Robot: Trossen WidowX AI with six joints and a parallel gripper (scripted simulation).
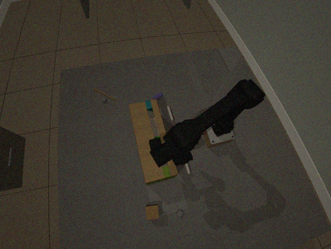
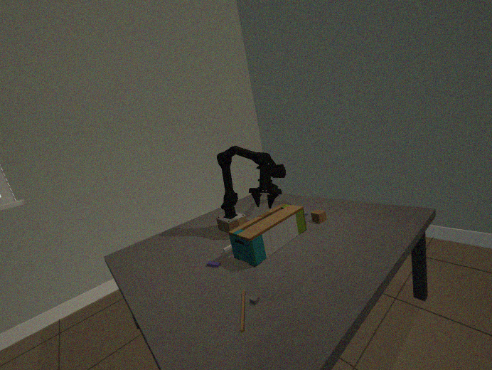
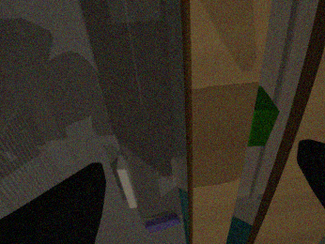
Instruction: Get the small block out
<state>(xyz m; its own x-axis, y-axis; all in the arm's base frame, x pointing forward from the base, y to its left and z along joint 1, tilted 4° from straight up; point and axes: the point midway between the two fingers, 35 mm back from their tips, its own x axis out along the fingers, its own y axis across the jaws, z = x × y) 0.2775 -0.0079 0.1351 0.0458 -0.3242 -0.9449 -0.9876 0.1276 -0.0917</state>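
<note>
Right now my gripper tip is 70 mm above the green block, 40 mm to the left of it and 40 mm short of it. Round my gripper tip: long wooden-topped box 90 mm below, 60 mm to the right, 20 mm ahead; purple piece 330 mm to the right, 150 mm below, 80 mm behind; wooden cube 240 mm to the left, 180 mm ahead, 130 mm below.
</note>
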